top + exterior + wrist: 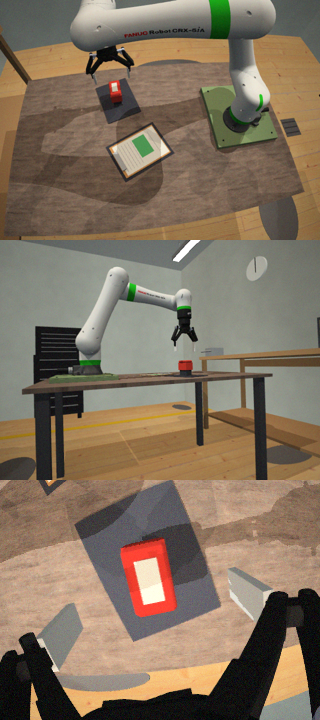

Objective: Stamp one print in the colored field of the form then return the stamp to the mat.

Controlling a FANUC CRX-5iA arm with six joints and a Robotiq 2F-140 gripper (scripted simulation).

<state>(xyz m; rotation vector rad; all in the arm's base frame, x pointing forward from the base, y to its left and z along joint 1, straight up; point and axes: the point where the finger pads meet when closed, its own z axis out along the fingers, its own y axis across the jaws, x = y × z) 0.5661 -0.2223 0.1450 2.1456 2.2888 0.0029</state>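
The red stamp lies 120 mm below my hand. Round my hand: dark mat 170 mm below; then form on clipboard 60 mm behind, 290 mm to the left, 170 mm below.
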